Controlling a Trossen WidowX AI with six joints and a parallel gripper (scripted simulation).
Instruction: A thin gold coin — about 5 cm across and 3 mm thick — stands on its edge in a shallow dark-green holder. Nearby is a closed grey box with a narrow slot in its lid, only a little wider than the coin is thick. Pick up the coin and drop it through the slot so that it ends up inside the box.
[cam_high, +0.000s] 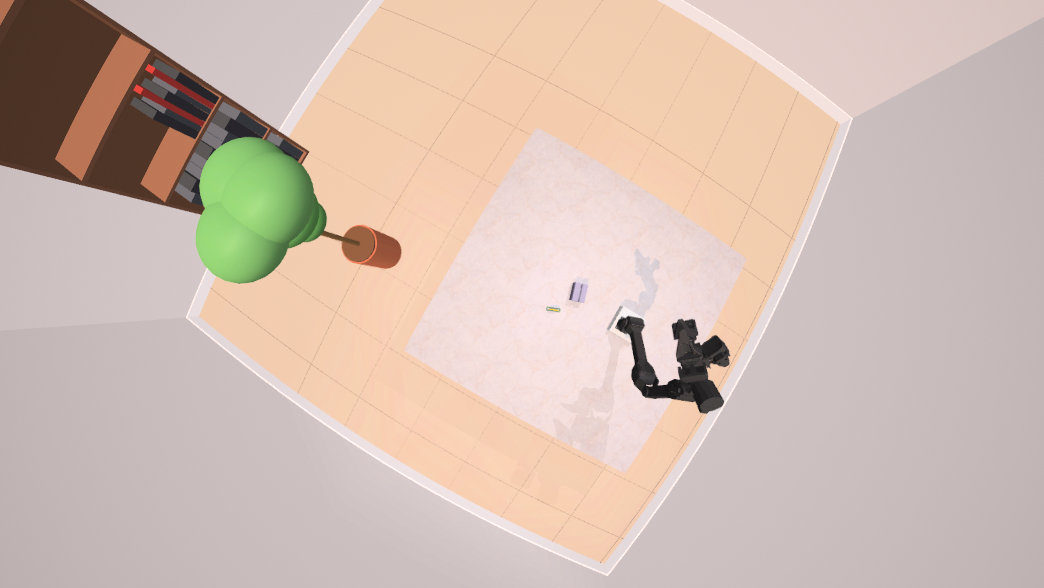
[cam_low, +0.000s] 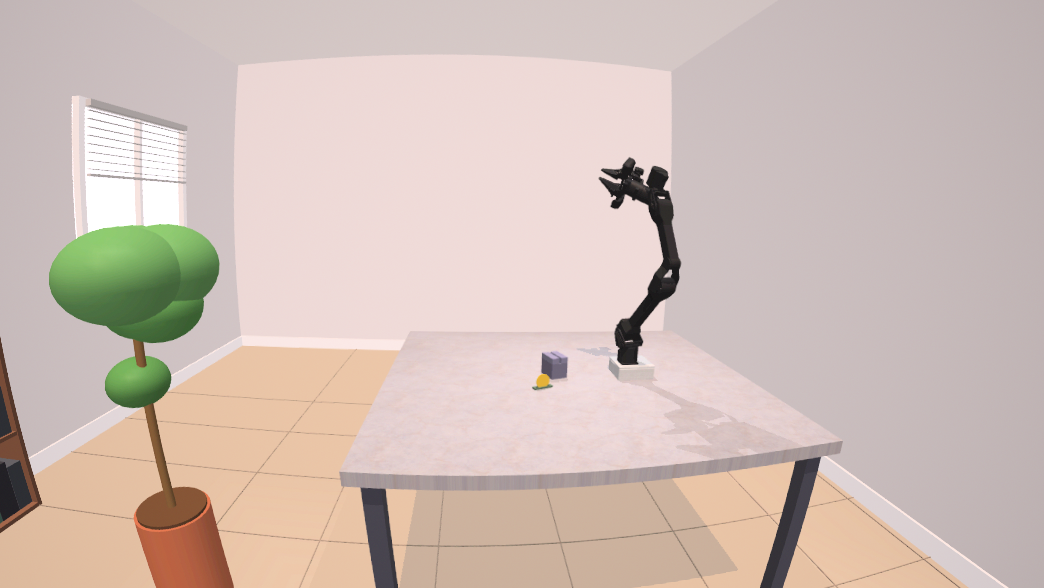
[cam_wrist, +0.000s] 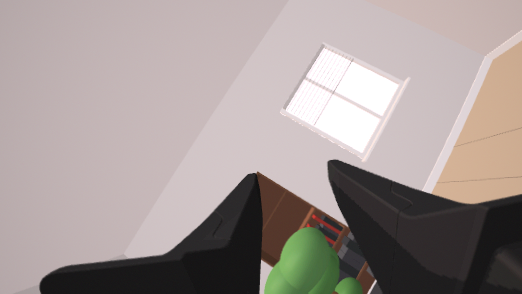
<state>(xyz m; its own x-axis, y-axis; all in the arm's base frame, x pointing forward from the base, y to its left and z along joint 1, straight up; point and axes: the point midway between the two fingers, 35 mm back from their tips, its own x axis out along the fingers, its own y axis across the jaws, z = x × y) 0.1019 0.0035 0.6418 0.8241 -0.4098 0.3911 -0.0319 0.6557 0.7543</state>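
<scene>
Now: the gold coin 68 cm below my gripper tip, 19 cm ahead of it and 11 cm to the left of it.
</scene>
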